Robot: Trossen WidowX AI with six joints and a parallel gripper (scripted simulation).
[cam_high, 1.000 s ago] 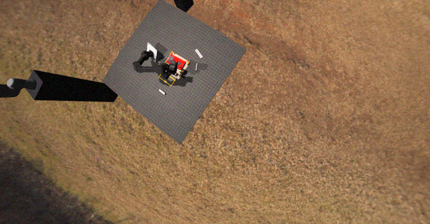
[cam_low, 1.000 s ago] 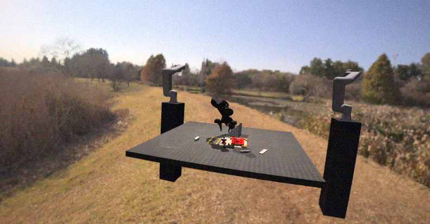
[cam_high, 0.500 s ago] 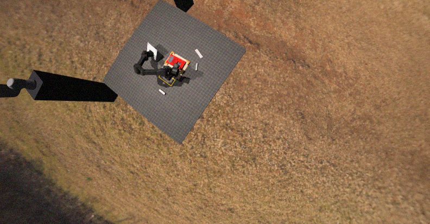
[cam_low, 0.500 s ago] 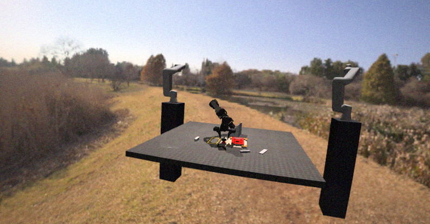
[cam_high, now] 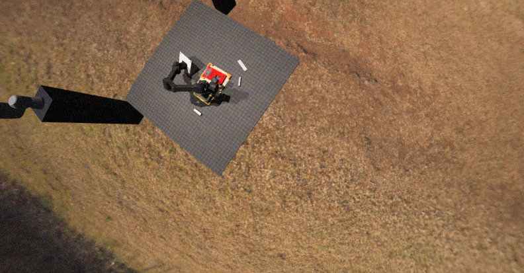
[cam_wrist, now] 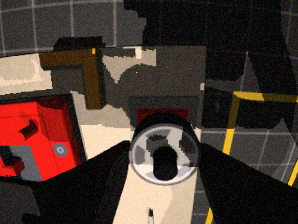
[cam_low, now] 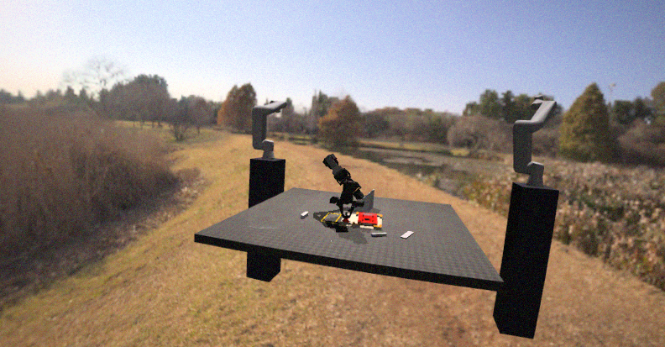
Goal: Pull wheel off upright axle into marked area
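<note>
Now: the dark grey wheel right at my gripper tip. Also, from my gripper tip: black axle (right at my gripper tip).
</note>
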